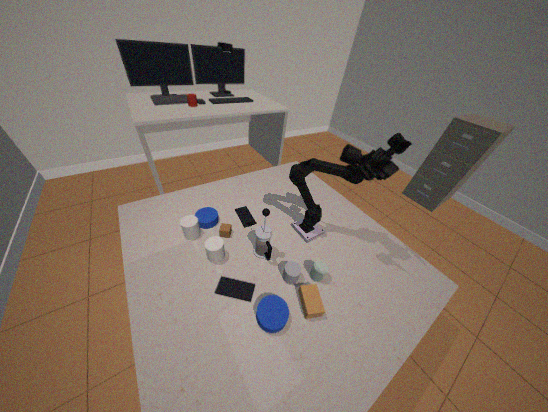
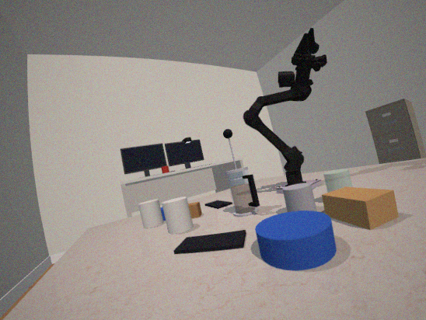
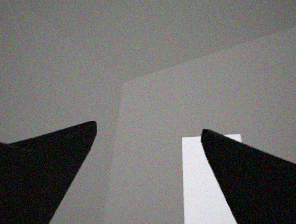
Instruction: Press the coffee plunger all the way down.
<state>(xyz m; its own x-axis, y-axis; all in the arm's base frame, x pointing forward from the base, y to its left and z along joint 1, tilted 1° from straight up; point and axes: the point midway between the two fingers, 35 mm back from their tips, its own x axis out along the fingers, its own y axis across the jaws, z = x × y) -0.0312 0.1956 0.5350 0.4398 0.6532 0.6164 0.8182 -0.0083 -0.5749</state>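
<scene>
My gripper tip is 310 mm short of the coffee press, 210 mm to the left of it and 450 mm above it. Round my gripper tip: grey cylinder (270 mm ahead, 50 mm to the right, 540 mm below); then pale green cylinder (160 mm ahead, 10 mm to the left, 540 mm below).
</scene>
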